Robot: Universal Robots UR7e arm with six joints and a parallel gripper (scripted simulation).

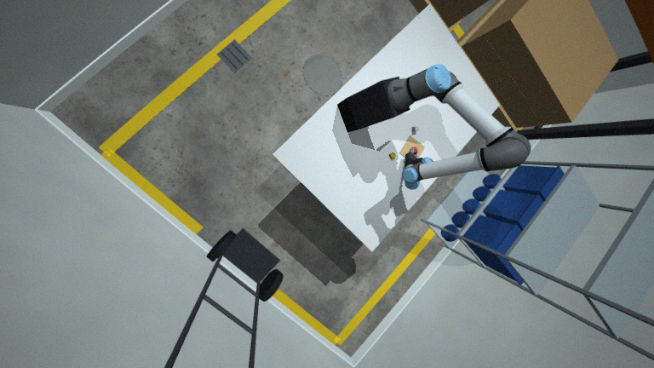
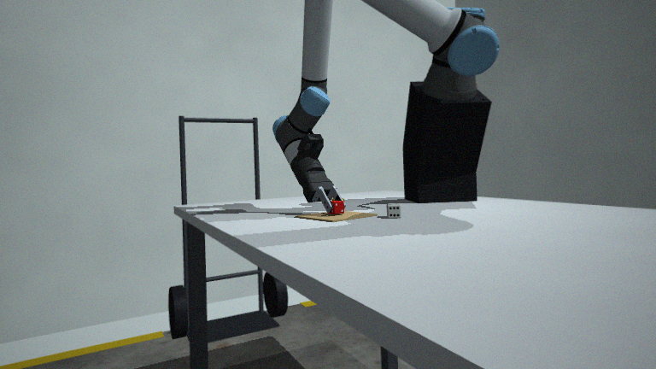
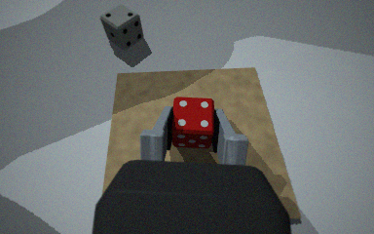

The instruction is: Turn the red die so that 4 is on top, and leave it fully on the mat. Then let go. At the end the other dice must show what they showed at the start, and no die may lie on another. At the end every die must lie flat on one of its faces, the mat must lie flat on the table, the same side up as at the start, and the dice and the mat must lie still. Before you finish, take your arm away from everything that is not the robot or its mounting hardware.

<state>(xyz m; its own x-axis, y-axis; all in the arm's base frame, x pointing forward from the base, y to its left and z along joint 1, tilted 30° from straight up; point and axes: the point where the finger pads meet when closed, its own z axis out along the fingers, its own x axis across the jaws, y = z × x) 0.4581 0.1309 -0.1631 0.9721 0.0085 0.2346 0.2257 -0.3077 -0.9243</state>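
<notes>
Right now my hand is 10 mm to the right of the red die and 10 mm above it. Also, from my hand: yellow die (80 mm behind, 130 mm to the right, 20 mm below); white die (90 mm behind, 110 mm to the left, 20 mm below); tan mat (10 mm to the left, 30 mm below).
</notes>
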